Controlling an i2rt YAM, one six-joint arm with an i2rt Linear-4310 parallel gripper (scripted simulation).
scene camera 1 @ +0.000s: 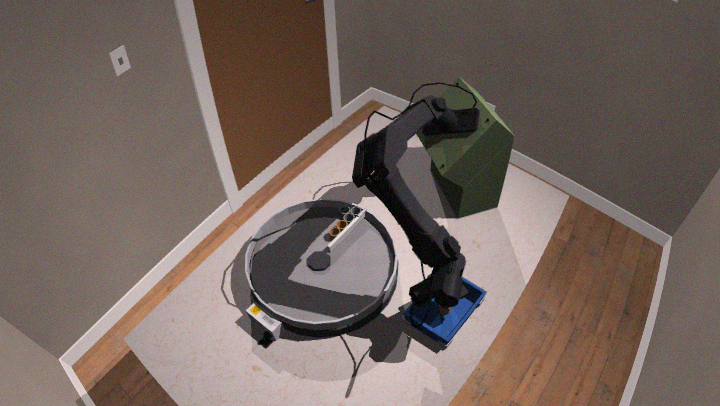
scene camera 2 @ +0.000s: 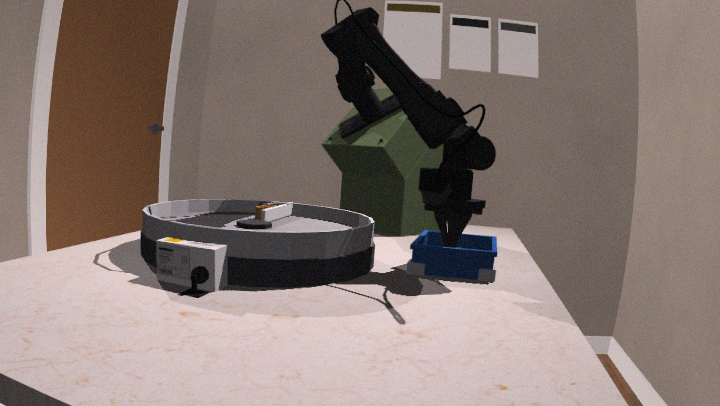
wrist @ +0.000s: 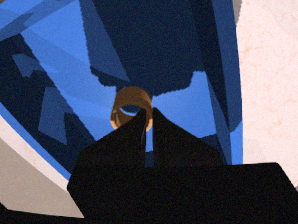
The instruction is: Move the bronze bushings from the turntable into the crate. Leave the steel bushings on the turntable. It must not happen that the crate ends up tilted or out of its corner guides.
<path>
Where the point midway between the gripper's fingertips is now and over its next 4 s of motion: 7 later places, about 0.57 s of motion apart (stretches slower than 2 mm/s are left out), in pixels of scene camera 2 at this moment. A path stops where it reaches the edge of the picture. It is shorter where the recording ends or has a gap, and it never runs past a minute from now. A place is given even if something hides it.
The gripper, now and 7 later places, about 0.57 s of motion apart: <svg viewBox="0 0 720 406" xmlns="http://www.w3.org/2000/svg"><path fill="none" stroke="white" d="M449 251L450 252L450 252L452 236L455 209L453 208L374 201L266 189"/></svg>
</path>
